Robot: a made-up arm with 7 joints.
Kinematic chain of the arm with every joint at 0, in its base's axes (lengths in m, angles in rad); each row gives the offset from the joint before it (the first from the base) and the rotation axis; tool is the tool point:
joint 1: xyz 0 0 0.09 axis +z
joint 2: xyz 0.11 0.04 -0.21 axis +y
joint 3: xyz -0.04 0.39 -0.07 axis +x
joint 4: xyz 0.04 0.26 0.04 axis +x
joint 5: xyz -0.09 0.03 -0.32 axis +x
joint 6: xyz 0.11 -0.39 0 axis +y
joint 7: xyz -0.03 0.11 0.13 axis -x
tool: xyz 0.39 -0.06 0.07
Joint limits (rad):
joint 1: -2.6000..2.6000
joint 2: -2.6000..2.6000
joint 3: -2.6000..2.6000
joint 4: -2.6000..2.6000
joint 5: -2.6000..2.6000
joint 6: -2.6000..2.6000
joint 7: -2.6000..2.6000
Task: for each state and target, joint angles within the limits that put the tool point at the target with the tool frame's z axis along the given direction. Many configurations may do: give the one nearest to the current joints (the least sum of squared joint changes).
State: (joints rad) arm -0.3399 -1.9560 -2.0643 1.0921 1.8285 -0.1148 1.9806
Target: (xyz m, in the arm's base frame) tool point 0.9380 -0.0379 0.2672 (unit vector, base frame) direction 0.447 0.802 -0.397
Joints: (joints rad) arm -0.2615 -1.5726 -1.6813 1.1267 1.2827 0.4821 2.6000
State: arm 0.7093 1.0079 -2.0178 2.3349 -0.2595 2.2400 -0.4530
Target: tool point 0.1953 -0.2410 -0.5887 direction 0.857 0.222 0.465
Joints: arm 1.0290 0.4418 -2.2718 1.9647 -0.6640 1.8867 -1.1679
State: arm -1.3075 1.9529 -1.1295 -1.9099 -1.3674 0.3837 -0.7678
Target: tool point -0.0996 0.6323 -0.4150 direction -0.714 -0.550 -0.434
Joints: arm -0.4468 1.8203 -1.4660 -1.9335 -1.6179 0.6527 -0.5407
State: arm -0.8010 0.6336 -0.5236 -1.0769 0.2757 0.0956 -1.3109
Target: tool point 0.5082 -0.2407 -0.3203 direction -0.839 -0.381 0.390
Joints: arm -1.1077 0.1068 0.0207 -0.0510 0.0028 -0.2069 -1.1958
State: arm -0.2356 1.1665 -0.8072 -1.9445 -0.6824 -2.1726 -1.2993
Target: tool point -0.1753 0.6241 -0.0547 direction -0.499 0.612 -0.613
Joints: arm -0.2305 1.1219 -0.9218 -2.0196 -1.0096 -2.2433 -1.9381
